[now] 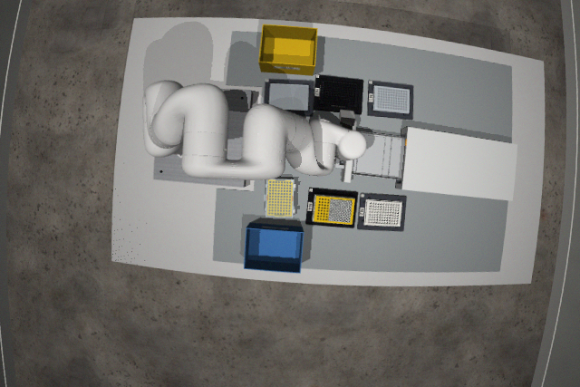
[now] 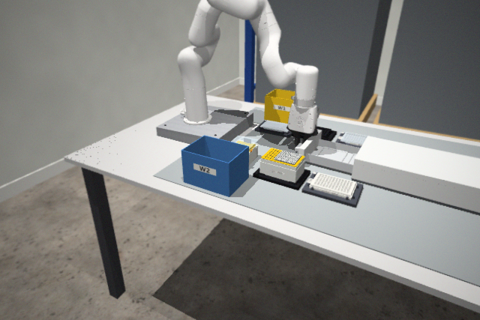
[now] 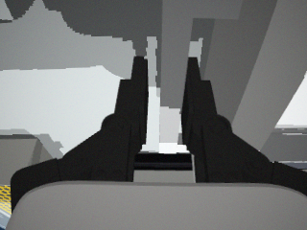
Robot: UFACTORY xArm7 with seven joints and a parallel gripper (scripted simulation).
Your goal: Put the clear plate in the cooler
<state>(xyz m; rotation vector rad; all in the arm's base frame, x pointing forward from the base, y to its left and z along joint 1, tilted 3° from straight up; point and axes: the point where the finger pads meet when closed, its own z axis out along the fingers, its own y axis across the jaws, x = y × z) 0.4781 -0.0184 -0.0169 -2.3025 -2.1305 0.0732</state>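
My gripper is now 19 cm short of the clear plate, 18 cm to the right of it and 3 cm above it. Also, from my hand: drawer: 15 cm ahead, 1 cm to the right, 2 cm below; black plate: 19 cm to the left, 3 cm below; tip box: 1 cm behind, 19 cm to the right, 1 cm above.
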